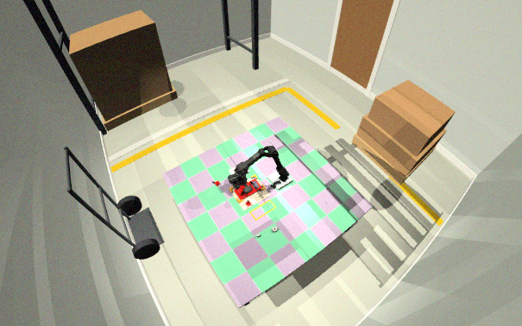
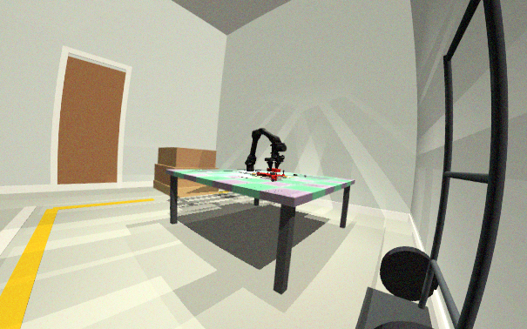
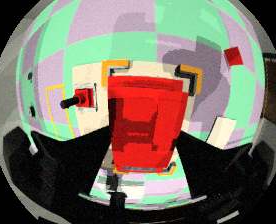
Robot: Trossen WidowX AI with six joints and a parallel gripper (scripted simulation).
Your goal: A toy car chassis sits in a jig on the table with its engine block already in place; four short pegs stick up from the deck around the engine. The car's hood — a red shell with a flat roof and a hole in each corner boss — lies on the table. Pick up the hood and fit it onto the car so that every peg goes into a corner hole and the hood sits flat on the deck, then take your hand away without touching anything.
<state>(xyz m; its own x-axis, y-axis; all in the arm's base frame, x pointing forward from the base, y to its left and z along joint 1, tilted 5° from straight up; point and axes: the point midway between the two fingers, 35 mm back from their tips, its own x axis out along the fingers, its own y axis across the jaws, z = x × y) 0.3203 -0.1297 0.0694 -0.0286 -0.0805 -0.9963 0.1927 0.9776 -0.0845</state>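
The red hood lies 1 cm above my gripper tip. Also, from my gripper tip: white plate (19 cm to the right, 11 cm behind, 6 cm below); then jig (5 cm below, 3 cm behind, 2 cm to the left); then grey engine block (3 cm below, 1 cm to the left).
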